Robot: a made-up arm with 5 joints. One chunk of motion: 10 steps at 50 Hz.
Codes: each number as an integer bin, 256 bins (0 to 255) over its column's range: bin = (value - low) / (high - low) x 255, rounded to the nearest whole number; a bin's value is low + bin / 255 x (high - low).
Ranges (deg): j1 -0.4..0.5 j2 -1..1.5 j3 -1.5..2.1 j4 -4.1..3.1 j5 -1..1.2
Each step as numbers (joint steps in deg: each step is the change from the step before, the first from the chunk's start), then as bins.
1 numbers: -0.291 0.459 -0.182 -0.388 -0.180
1 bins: 31 149 93 131 95
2 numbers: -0.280 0.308 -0.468 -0.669 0.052
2 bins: 34 133 73 122 122
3 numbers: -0.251 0.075 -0.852 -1.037 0.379
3 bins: 42 110 46 108 160
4 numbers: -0.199 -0.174 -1.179 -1.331 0.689
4 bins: 57 84 23 98 196
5 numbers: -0.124 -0.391 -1.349 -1.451 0.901
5 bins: 78 62 11 94 220
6 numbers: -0.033 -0.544 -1.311 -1.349 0.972
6 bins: 104 47 13 97 229
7 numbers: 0.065 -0.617 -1.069 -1.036 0.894
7 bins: 132 39 31 109 220
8 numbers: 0.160 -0.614 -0.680 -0.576 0.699
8 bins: 159 39 58 125 197
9 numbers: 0.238 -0.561 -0.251 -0.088 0.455
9 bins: 181 45 88 142 169
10 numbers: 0.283 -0.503 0.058 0.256 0.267
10 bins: 194 51 110 154 147
